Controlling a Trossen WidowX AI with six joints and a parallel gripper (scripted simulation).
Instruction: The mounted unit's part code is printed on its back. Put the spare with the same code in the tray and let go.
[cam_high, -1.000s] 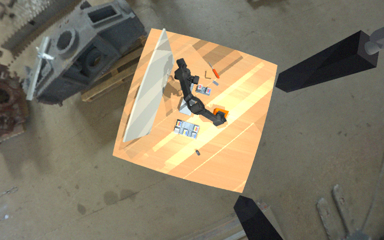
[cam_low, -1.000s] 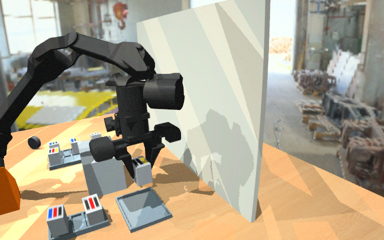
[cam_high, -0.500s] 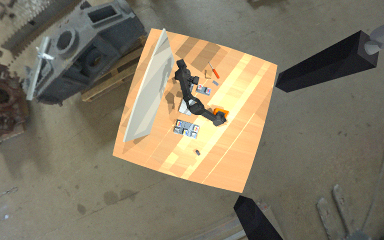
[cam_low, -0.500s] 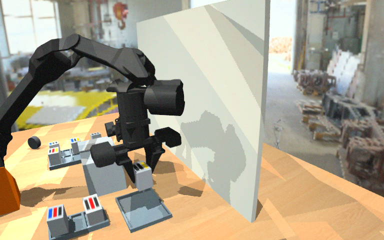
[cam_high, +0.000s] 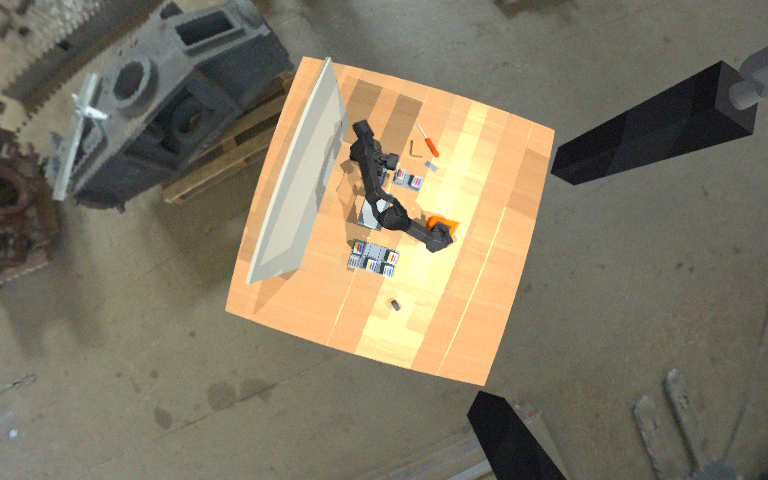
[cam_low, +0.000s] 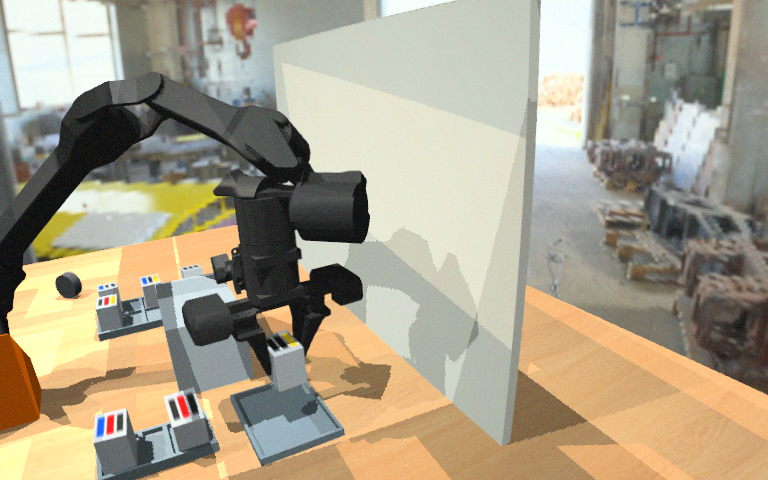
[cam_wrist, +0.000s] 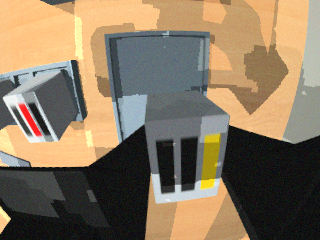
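Right now my gripper tip is 70 mm above the grey tray and 10 mm past it. From my gripper tip the other things lie so: mounted unit 190 mm to the left, 80 mm behind, 20 mm below; wall panel 200 mm to the left, 180 mm ahead, 150 mm above; wooden block 150 mm to the right, 140 mm behind, 60 mm below.
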